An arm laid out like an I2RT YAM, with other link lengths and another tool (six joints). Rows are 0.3 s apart.
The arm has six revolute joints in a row. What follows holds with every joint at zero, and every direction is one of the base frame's.
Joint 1 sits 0.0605 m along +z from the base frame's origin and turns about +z.
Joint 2 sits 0.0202 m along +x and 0.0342 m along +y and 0.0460 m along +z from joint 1 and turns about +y.
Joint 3 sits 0.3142 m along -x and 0.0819 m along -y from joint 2 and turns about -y.
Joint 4 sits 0.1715 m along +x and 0.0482 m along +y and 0.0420 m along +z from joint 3 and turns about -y.
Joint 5 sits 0.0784 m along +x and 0.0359 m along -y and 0.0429 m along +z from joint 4 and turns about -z.
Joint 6 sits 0.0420 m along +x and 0.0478 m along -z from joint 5 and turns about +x.
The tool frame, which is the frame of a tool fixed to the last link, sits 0.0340 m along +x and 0.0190 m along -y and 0.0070 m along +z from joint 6; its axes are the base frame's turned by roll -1.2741, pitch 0.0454 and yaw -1.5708 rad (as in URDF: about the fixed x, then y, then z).
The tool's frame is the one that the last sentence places.
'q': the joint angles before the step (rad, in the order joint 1, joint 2, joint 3, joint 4, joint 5, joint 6). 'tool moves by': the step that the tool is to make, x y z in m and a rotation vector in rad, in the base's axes. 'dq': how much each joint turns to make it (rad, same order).
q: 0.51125, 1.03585, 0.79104, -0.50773, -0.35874, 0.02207
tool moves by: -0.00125, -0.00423, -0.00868, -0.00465, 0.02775, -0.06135
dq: 0.00218, -0.00652, -0.03836, 0.02320, 0.03964, 0.05361
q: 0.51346, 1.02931, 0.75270, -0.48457, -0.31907, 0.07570
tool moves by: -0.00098, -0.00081, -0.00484, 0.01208, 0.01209, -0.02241
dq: 0.00352, -0.00505, -0.02830, 0.02840, 0.00749, 0.03134
